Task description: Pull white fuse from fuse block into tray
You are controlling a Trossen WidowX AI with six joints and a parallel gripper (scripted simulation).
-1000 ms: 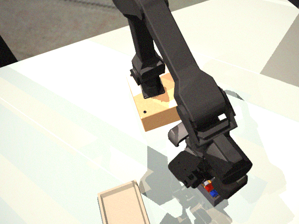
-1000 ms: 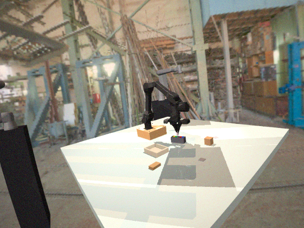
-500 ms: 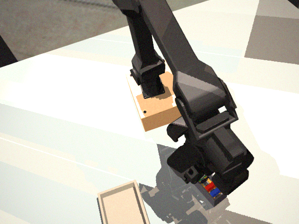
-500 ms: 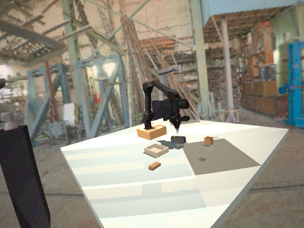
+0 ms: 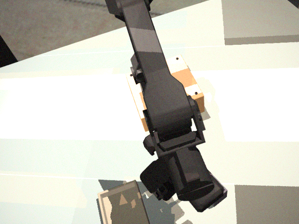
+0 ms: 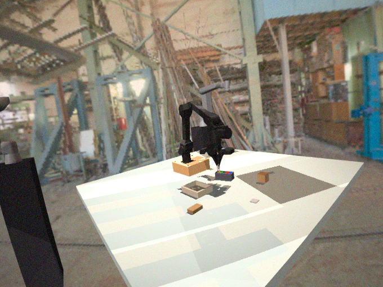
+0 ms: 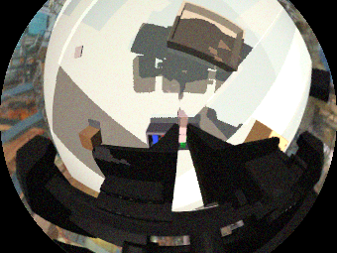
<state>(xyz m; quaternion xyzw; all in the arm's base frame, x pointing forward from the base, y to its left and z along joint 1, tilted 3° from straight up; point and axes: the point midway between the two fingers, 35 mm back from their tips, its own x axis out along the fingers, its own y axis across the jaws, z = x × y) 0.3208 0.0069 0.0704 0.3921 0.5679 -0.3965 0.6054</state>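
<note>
Now: gripper tip 15 cm to the left of the tan tray and 9 cm above it. Also, from my gripper tip: white fuse 1 cm below; then red fuse 7 cm below, 6 cm to the left; then green fuse 7 cm below, 5 cm to the left, 4 cm behind.
</note>
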